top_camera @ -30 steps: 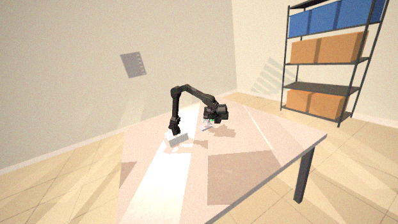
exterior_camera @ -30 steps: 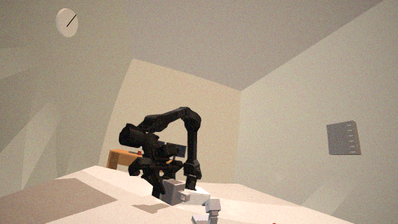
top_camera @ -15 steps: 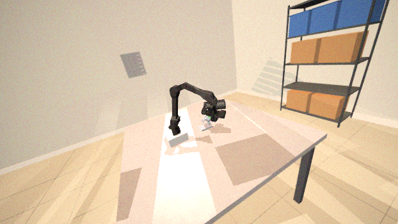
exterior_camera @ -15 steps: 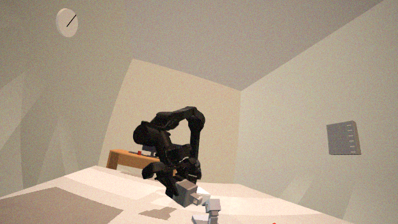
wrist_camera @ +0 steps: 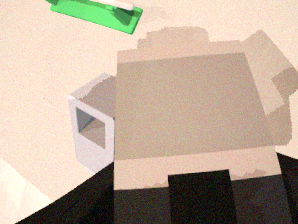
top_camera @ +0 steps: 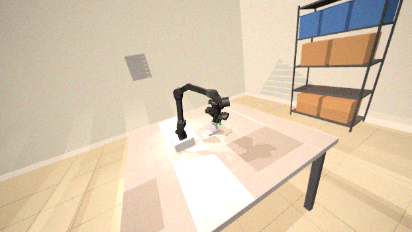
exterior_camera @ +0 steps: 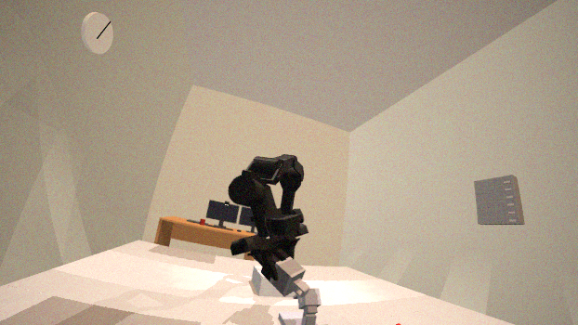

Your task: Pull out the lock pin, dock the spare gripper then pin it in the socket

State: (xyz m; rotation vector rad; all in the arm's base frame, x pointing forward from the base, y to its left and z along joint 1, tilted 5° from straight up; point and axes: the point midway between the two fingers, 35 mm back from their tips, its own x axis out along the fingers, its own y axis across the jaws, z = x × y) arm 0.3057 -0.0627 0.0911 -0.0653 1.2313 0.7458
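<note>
The mount is 9 cm below my gripper tip, 7 cm to the left of it and 2 cm behind it. Round my gripper tip: green part: 20 cm to the left, 11 cm below, 7 cm ahead; spare gripper: 1 cm ahead.
</note>
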